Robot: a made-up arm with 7 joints.
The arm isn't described. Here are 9 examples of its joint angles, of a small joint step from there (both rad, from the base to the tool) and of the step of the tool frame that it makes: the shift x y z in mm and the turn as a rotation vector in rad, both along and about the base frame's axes.
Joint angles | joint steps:
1: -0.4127 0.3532 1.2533 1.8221 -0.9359 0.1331 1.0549 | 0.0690 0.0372 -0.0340 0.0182 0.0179 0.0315 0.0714
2: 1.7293 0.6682 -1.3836 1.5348 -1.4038 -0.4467 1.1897 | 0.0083 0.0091 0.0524 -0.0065 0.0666 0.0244 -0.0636
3: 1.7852 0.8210 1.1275 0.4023 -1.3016 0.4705 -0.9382 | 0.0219 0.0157 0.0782 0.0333 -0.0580 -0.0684 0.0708
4: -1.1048 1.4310 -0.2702 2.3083 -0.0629 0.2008 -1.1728 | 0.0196 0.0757 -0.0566 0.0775 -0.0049 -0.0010 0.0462
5: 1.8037 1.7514 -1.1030 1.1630 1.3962 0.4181 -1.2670 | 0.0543 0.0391 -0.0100 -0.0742 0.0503 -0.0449 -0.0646
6: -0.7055 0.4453 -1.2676 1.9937 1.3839 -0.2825 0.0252 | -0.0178 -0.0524 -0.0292 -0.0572 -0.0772 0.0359 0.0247
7: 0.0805 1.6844 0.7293 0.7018 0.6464 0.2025 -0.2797 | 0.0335 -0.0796 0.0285 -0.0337 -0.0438 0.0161 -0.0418
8: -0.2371 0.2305 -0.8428 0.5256 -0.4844 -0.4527 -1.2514 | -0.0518 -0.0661 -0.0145 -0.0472 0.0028 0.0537 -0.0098
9: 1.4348 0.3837 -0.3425 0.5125 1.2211 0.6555 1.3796 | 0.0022 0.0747 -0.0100 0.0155 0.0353 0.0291 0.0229
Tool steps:
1: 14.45 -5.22 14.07 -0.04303 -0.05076 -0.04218
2: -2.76 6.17 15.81 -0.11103 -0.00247 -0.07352
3: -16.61 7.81 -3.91 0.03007 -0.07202 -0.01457
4: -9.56 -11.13 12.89 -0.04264 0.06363 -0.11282
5: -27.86 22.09 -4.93 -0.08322 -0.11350 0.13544
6: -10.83 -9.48 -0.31 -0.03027 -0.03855 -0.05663
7: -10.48 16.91 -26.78 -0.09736 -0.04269 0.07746
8: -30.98 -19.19 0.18 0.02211 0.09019 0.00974
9: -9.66 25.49 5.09 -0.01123 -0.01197 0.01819
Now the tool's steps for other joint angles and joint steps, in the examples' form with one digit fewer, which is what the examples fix.
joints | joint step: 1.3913 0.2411 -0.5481 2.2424 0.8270 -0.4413 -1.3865 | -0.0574 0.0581 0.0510 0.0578 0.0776 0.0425 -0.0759
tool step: -0.2 11.7 -4.9 -0.0101 0.1225 -0.0076
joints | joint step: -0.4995 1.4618 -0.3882 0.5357 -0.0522 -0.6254 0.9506 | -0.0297 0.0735 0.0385 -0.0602 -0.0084 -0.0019 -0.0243
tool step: 5.3 13.9 36.8 0.1190 -0.0198 -0.0076
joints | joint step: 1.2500 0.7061 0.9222 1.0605 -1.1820 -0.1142 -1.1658 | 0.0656 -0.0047 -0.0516 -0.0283 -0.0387 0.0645 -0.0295
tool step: 7.7 -4.2 12.7 -0.0304 -0.0088 0.0279
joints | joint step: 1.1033 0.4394 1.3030 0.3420 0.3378 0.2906 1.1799 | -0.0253 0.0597 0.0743 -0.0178 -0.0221 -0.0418 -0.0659
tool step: -18.5 18.2 -8.2 -0.0434 0.0691 0.1126
